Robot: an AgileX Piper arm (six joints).
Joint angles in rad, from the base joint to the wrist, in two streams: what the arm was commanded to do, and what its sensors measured. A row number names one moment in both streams.
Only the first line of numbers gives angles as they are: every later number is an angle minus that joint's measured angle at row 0.
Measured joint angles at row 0:
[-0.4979, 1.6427, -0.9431, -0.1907, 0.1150, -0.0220]
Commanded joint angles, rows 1 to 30:
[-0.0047, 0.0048, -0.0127, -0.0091, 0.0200, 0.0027]
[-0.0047, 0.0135, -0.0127, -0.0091, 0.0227, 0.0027]
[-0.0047, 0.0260, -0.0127, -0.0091, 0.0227, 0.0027]
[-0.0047, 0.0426, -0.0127, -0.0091, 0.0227, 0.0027]
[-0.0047, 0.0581, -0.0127, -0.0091, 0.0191, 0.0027]
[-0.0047, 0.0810, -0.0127, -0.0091, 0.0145, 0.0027]
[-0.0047, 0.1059, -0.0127, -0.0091, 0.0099, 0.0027]
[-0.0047, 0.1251, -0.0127, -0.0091, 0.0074, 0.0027]
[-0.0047, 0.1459, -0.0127, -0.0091, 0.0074, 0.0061]
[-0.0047, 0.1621, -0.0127, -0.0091, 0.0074, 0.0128]
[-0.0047, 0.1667, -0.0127, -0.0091, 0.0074, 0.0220]
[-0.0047, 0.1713, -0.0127, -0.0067, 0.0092, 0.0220]
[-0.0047, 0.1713, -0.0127, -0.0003, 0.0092, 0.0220]
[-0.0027, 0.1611, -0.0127, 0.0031, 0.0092, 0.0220]
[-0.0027, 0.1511, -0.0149, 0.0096, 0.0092, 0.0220]
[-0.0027, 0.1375, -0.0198, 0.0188, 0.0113, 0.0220]
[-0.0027, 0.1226, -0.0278, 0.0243, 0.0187, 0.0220]
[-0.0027, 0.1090, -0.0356, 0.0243, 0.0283, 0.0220]
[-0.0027, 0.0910, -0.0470, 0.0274, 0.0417, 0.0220]
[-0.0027, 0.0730, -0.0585, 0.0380, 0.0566, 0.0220]
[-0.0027, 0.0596, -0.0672, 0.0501, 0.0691, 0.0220]
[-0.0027, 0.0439, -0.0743, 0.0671, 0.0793, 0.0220]
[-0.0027, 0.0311, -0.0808, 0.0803, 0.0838, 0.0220]
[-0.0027, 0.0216, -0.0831, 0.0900, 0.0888, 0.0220]
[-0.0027, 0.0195, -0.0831, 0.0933, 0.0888, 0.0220]
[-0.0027, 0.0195, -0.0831, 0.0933, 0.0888, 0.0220]
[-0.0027, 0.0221, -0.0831, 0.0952, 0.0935, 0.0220]
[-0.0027, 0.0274, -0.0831, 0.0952, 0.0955, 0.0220]
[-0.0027, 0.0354, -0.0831, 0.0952, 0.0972, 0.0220]
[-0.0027, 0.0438, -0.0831, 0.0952, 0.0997, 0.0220]
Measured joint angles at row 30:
[0.0000, 0.0290, -0.0829, 0.0899, 0.0638, 0.0220]
